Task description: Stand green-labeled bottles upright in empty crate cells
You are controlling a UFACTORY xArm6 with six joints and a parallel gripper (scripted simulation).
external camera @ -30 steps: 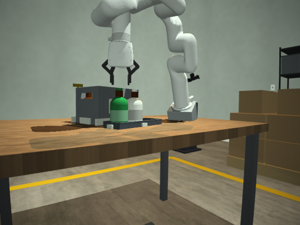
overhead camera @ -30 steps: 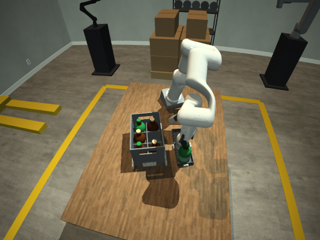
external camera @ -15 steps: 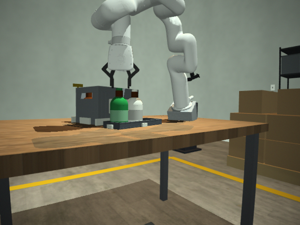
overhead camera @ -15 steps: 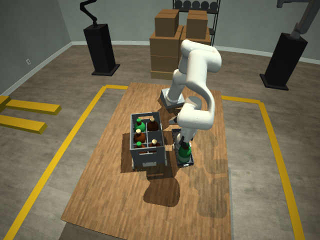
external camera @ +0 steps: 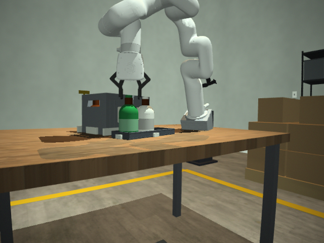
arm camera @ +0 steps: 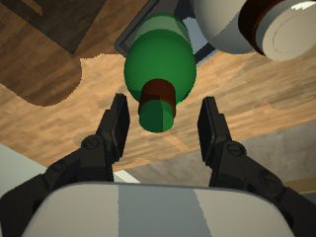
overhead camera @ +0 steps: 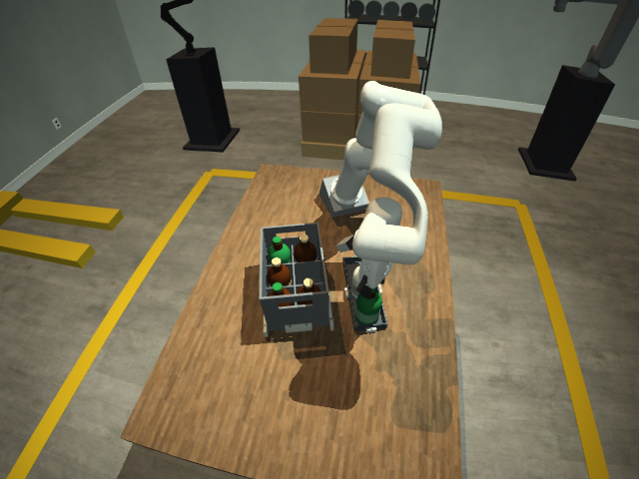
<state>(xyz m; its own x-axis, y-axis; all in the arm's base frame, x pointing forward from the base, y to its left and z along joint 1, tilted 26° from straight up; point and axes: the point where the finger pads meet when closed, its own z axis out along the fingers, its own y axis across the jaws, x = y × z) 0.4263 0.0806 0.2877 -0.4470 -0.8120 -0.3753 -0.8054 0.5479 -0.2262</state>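
Right now my hand is 80 mm past the white-labeled bottle, 80 mm above it and 30 mm to the left of it. From my hand the other things lie so: tray (150 mm below, 80 mm behind, 20 mm to the right); then grey crate (240 mm to the right, 80 mm below, 50 mm behind).
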